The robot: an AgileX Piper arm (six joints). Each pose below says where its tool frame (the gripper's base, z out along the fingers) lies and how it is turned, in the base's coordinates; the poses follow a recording.
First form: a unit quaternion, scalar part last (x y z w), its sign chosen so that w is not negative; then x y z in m.
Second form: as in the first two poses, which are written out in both.
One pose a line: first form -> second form
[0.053 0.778 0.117 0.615 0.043 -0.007 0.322] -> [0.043 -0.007 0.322 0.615 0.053 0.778 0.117]
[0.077 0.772 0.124 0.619 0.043 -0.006 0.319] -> [0.043 -0.006 0.319 0.619 0.077 0.772 0.124]
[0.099 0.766 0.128 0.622 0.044 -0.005 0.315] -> [0.044 -0.005 0.315 0.622 0.099 0.766 0.128]
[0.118 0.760 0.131 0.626 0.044 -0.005 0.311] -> [0.044 -0.005 0.311 0.626 0.118 0.760 0.131]
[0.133 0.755 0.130 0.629 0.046 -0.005 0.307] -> [0.046 -0.005 0.307 0.629 0.133 0.755 0.130]
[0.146 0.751 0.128 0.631 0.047 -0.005 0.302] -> [0.047 -0.005 0.302 0.631 0.146 0.751 0.128]
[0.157 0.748 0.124 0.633 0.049 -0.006 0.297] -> [0.049 -0.006 0.297 0.633 0.157 0.748 0.124]
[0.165 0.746 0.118 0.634 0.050 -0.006 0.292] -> [0.050 -0.006 0.292 0.634 0.165 0.746 0.118]
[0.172 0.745 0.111 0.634 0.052 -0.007 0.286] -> [0.052 -0.007 0.286 0.634 0.172 0.745 0.111]
